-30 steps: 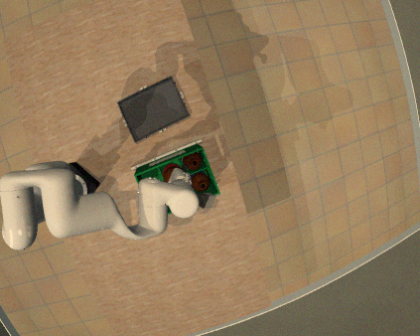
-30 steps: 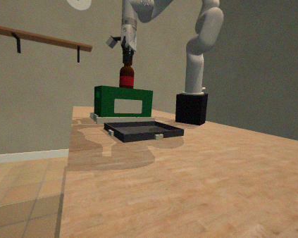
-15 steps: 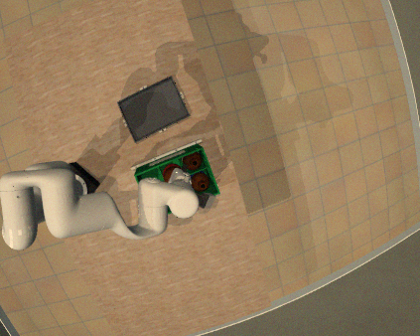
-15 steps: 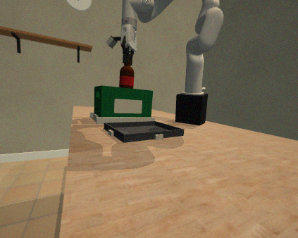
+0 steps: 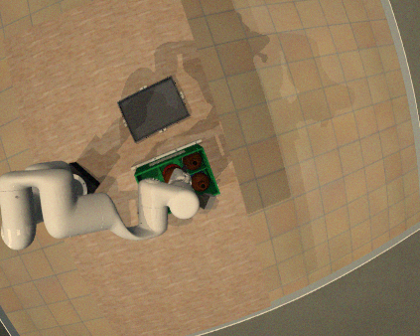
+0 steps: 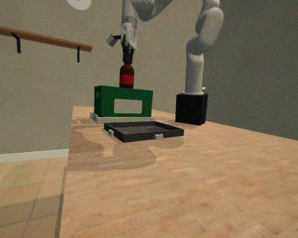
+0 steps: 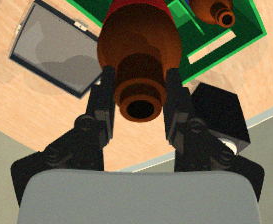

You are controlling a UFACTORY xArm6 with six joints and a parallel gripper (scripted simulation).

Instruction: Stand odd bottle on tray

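The brown bottle is 70 mm below my hand. The rest, counted from my hand: tray 40 mm ahead, 250 mm to the left, 310 mm below; then green crate 40 mm to the right, 240 mm below.
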